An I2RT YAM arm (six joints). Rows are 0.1 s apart.
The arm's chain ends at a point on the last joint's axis. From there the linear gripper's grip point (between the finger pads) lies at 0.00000 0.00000 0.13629 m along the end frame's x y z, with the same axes.
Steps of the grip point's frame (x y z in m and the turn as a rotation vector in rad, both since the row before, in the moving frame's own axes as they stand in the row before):
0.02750 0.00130 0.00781 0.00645 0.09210 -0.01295
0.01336 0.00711 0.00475 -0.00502 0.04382 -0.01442
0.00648 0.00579 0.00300 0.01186 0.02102 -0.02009
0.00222 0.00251 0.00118 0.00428 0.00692 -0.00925
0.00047 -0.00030 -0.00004 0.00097 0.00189 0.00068
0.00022 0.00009 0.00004 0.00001 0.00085 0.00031
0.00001 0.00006 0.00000 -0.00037 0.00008 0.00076
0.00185 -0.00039 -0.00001 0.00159 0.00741 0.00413
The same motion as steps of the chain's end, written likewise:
0.01497 0.00226 0.00839 0.00645 0.09210 -0.01295
0.00738 0.00647 0.00488 -0.00502 0.04382 -0.01442
0.00363 0.00743 0.00304 0.01186 0.02102 -0.02009
0.00128 0.00310 0.00118 0.00428 0.00692 -0.00925
0.00021 -0.00017 -0.00004 0.00097 0.00189 0.00068
0.00010 0.00009 0.00004 0.00001 0.00085 0.00031
0.00000 0.00001 0.00000 -0.00037 0.00008 0.00076
0.00084 -0.00018 -0.00001 0.00159 0.00741 0.00413

